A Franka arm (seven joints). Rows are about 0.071 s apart.
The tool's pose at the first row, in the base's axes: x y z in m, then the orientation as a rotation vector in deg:
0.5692, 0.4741, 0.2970, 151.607, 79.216, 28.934
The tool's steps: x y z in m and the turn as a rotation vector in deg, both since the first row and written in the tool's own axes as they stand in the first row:
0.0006, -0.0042, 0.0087, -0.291, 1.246, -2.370
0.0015, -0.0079, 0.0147, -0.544, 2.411, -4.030
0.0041, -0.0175, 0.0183, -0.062, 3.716, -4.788
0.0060, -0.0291, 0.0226, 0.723, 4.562, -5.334
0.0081, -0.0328, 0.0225, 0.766, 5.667, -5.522
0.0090, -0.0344, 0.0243, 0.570, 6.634, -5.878
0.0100, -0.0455, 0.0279, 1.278, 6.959, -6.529
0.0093, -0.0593, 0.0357, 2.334, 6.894, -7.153
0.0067, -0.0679, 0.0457, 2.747, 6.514, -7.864
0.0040, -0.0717, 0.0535, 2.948, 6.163, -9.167
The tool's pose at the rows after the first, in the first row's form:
0.5692, 0.4775, 0.2879, 149.525, 82.329, 30.559
0.5689, 0.4807, 0.2816, 148.005, 84.531, 32.120
0.5640, 0.4885, 0.2764, 147.808, 86.129, 33.589
0.5575, 0.4970, 0.2699, 147.981, 87.542, 34.285
0.5557, 0.5008, 0.2696, 147.900, 88.100, 35.796
0.5556, 0.5026, 0.2677, 147.466, 88.663, 37.220
0.5487, 0.5100, 0.2618, 147.433, 90.021, 37.218
0.5403, 0.5178, 0.2508, 147.669, 91.479, 36.477
0.5357, 0.5212, 0.2387, 147.313, 92.523, 35.614
0.5340, 0.5216, 0.2298, 146.235, 94.140, 34.824

